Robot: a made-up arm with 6 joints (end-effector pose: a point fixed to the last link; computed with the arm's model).
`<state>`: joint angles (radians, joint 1 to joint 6).
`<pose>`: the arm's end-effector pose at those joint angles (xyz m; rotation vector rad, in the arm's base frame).
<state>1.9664 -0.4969 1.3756 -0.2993 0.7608 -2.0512</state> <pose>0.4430 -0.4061 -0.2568 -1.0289 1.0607 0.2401</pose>
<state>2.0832 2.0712 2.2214 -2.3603 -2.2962 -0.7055</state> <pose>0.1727 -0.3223 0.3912 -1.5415 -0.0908 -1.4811</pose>
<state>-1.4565 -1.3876 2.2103 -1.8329 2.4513 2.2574</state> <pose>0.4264 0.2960 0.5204 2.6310 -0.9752 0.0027</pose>
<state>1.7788 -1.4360 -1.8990 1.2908 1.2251 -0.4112</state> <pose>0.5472 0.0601 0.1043 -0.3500 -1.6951 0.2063</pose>
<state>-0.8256 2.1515 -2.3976 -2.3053 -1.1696 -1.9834</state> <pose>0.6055 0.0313 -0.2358 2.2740 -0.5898 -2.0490</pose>
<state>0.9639 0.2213 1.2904 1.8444 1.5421 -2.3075</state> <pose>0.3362 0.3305 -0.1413 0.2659 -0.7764 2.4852</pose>
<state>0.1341 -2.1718 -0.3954 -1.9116 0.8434 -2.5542</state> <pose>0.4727 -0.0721 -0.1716 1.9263 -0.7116 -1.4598</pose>
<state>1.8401 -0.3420 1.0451 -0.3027 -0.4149 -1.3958</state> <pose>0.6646 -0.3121 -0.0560 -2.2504 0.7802 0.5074</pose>
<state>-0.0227 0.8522 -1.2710 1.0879 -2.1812 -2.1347</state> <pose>0.6739 0.0159 0.3461 -0.9704 -1.6036 0.5603</pose>
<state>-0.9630 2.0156 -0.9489 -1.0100 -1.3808 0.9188</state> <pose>0.6177 -0.1099 -0.1931 -0.1662 -0.6224 -1.3047</pose>
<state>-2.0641 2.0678 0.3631 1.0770 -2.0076 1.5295</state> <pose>0.1434 0.0422 -0.1528 1.4583 0.4947 2.1655</pose>
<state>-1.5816 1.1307 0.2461 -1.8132 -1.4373 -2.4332</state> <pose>0.5201 0.2969 -0.2075 -0.0927 0.0078 2.6708</pose>
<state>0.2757 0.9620 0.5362 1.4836 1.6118 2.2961</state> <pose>0.3437 0.2657 0.0593 0.4754 1.5135 -1.9028</pose>
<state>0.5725 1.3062 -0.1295 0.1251 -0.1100 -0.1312</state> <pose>0.6797 -0.2081 -0.0523 -0.4831 -0.4655 -0.9694</pose>
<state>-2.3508 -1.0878 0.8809 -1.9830 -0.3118 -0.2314</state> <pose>0.4894 0.0610 0.1933 0.2888 -0.5163 0.0508</pose>
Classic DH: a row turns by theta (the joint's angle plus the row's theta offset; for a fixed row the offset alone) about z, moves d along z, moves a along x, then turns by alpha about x. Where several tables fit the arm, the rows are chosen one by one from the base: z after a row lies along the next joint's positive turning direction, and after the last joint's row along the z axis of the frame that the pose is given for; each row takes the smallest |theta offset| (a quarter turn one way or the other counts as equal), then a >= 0, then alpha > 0; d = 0 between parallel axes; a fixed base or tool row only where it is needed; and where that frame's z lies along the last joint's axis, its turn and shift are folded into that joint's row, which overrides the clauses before.
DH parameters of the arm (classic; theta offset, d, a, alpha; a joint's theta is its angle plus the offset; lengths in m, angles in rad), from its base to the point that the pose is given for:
base (fixed): -1.5708 0.0768 0 1.5708
joint 1: 0 -0.3375 0.001 1.5708
joint 2: 0.8525 0 -0.1413 0
joint 3: -0.8525 0.0602 -0.0526 1.5708
joint 4: -1.5708 -0.0324 0.0833 1.5708
joint 5: 1.5708 0.1478 0.0138 -1.5708
joint 6: 0.3699 0 0.1018 3.1416
tool (fixed): 0.3699 -0.2752 0 0

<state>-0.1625 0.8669 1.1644 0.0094 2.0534 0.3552</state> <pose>0.7365 0.1901 0.1808 1.8794 1.7532 -1.2460</pose>
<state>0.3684 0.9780 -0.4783 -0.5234 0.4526 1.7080</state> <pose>0.3259 -0.0068 -0.1546 -1.0410 -0.3288 -2.2730</pose>
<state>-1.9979 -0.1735 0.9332 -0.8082 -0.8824 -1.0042</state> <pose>0.7275 0.1712 0.2384 0.8134 -0.4416 0.3459</pose>
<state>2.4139 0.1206 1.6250 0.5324 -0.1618 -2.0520</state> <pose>0.8088 -0.0646 0.1474 -2.6608 0.1070 0.7112</pose>
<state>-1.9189 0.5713 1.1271 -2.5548 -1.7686 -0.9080</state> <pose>0.4665 0.4135 0.0160 0.3665 -0.4694 1.8375</pose>
